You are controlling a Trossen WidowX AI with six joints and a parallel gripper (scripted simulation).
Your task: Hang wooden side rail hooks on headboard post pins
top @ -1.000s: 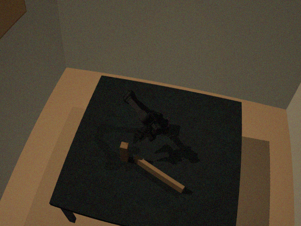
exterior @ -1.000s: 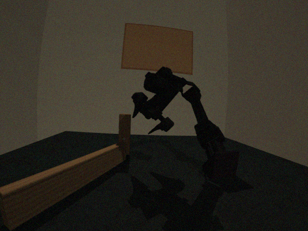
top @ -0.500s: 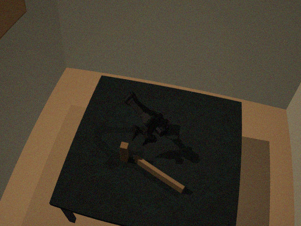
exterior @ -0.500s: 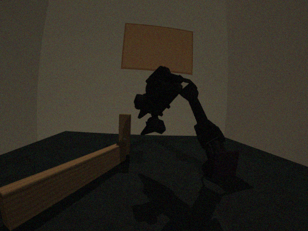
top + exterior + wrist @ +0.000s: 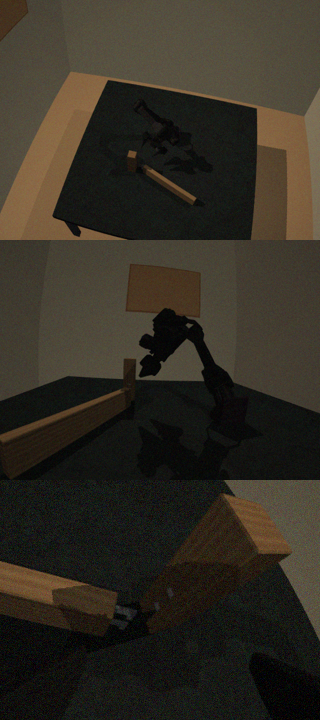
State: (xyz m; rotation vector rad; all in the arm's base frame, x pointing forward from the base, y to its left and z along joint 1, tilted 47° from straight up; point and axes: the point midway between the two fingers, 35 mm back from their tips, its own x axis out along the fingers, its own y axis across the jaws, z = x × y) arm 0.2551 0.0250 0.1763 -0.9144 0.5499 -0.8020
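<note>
Now: the wooden headboard post 60 mm ahead of my gripper tip, 80 mm to the right of it and 50 mm below it.
</note>
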